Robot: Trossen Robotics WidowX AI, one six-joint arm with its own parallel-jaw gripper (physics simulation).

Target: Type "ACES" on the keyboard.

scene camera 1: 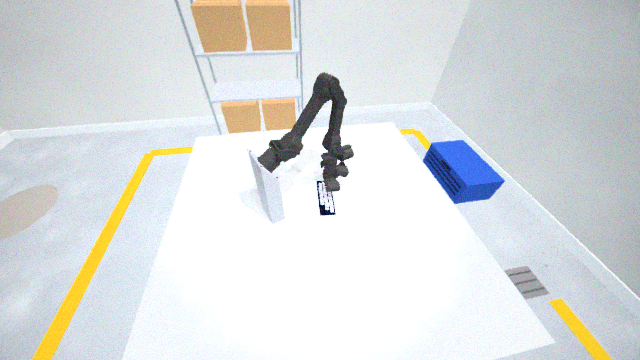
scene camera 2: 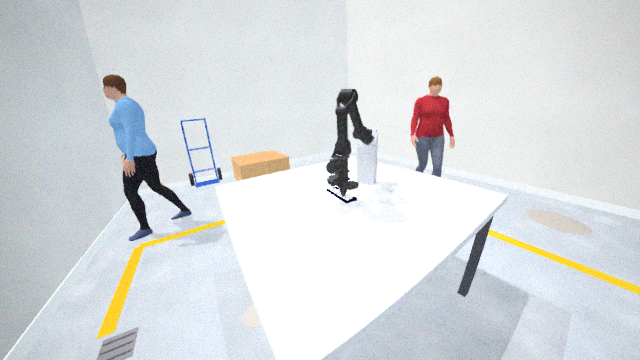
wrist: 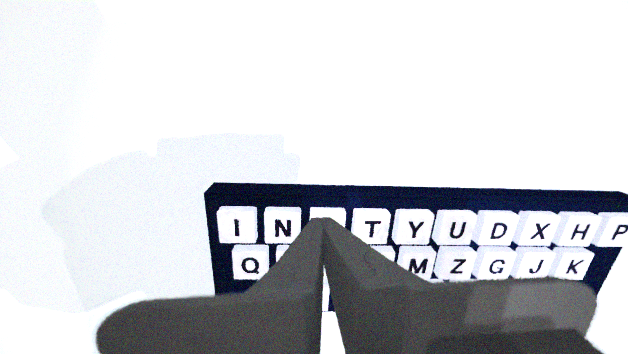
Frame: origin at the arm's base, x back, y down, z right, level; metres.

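Seen in the pictures: gripper, between the fingertips: point(scene camera 2: 343, 196) point(wrist: 320, 226); arm's base, origin of its link: point(scene camera 1: 264, 165) point(scene camera 2: 367, 138).
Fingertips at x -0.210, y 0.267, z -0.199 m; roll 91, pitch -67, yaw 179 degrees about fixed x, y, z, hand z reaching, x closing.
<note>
Pixels of each thing's top centre, then the offset from my fingertips to it. Level surfaces: height alone.
- dark blue keyboard, centre of its top: point(wrist: 427, 266) point(scene camera 1: 325, 195) point(scene camera 2: 340, 192) dx +0.002, dy -0.001, dz +0.056 m
- white table, height of its surface: dy +0.016 m
- I, centre of its top: point(wrist: 236, 227) dx +0.012, dy -0.001, dz -0.034 m
- N, centre of its top: point(wrist: 282, 228) dx +0.006, dy -0.001, dz -0.016 m
- key, centre of its top: point(wrist: 327, 228) dx +0.000, dy +0.000, dz +0.003 m
- T, centre of its top: point(wrist: 371, 229) dx -0.007, dy -0.001, dz +0.022 m
- Q, centre of its top: point(wrist: 250, 265) dx +0.030, dy -0.001, dz -0.023 m
A dark blue keyboard point(scene camera 1: 327, 211) point(wrist: 280, 193) with white letter keys lies flat on the white table point(scene camera 1: 320, 280) point(scene camera 2: 320, 260). In the wrist view its top row shows I point(wrist: 237, 226), N point(wrist: 282, 223), a key point(wrist: 327, 213) whose letter is hidden, T point(wrist: 371, 226), Y, U, D, X, H and P. The row below shows Q point(wrist: 250, 264), M, Z, G, J and K. My gripper point(wrist: 320, 226) is shut and empty. Its tips are over the key between N and T; whether they touch it I cannot tell. The fingers hide parts of the lower rows, and the C, E and S keys cannot be read.
A pale upright panel point(scene camera 1: 270, 195) point(scene camera 2: 367, 162) stands beside the arm's base, left of the keyboard in scene camera 1. Beyond the table are a blue box point(scene camera 1: 465, 170), a shelf rack point(scene camera 1: 250, 53), a hand truck point(scene camera 2: 199, 148), cardboard boxes point(scene camera 2: 260, 165) and two people point(scene camera 2: 132, 127) point(scene camera 2: 432, 117).
</note>
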